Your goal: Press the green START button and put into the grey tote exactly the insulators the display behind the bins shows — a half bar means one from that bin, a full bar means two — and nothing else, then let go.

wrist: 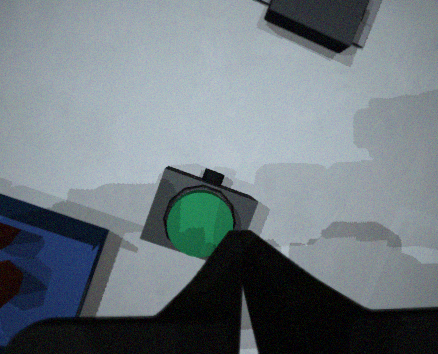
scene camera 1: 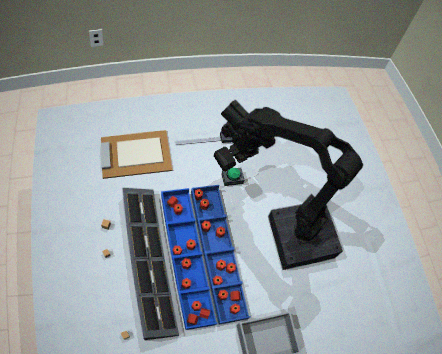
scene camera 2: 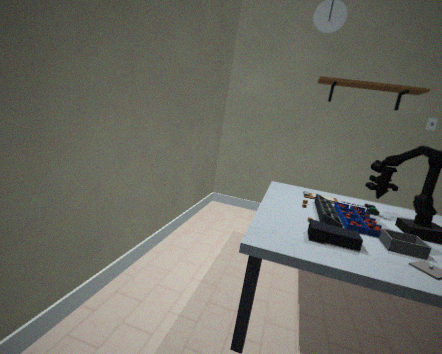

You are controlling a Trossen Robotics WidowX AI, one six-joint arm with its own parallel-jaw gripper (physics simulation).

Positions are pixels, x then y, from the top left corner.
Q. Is the gripper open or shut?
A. Shut.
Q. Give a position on a brown tray with white pad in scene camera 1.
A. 140, 153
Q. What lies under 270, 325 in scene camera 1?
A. A grey tote.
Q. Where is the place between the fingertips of the gripper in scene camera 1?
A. At 239, 158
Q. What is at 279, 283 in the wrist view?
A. The gripper.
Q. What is the gripper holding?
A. Nothing.
